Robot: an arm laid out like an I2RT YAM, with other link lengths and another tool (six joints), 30 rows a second.
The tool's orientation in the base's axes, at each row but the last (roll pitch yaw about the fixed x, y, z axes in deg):
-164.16 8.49 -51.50
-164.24 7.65 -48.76
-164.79 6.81 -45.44
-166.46 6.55 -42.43
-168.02 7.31 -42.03
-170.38 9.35 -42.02
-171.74 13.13 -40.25
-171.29 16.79 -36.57
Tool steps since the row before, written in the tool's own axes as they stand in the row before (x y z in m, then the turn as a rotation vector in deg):
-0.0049 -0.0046 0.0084 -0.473 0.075 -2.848
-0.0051 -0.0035 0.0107 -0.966 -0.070 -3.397
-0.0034 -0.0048 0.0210 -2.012 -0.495 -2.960
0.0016 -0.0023 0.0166 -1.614 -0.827 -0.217
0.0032 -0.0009 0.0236 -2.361 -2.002 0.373
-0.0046 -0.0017 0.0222 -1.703 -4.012 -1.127
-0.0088 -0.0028 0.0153 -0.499 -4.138 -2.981
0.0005 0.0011 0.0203 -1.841 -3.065 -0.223
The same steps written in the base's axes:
0.0016 0.0088 -0.0060 -0.706 -0.477 2.759
0.0006 0.0089 -0.0086 -0.986 -0.173 3.388
0.0033 0.0111 -0.0185 -1.366 0.961 3.204
0.0040 0.0046 -0.0157 -0.641 1.607 0.586
0.0041 0.0041 -0.0231 -0.372 3.076 0.351
-0.0024 0.0094 -0.0206 1.488 3.730 2.035
-0.0059 0.0115 -0.0124 2.613 2.592 3.565
-0.0031 0.0048 -0.0195 0.528 3.338 1.187

